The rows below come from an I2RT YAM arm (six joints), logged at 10 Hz.
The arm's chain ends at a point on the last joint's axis. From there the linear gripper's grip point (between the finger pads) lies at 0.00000 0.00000 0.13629 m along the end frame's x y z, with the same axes.
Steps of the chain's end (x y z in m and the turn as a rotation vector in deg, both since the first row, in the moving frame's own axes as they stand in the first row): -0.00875 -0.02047 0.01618 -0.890 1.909 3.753; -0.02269 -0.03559 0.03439 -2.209 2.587 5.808; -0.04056 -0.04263 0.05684 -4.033 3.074 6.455; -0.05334 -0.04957 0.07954 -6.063 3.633 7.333; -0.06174 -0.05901 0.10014 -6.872 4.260 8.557; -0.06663 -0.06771 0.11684 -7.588 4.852 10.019; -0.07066 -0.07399 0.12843 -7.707 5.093 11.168
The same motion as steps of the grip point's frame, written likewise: -0.00428 -0.01821 0.01609 -0.890 1.909 3.753; -0.01682 -0.03004 0.03415 -2.209 2.587 5.808; -0.03381 -0.03266 0.05631 -4.033 3.074 6.455; -0.04566 -0.03467 0.07851 -6.063 3.633 7.333; -0.05289 -0.04202 0.09879 -6.872 4.260 8.557; -0.05677 -0.04882 0.11516 -7.588 4.852 10.019; -0.06045 -0.05468 0.12667 -7.707 5.093 11.168
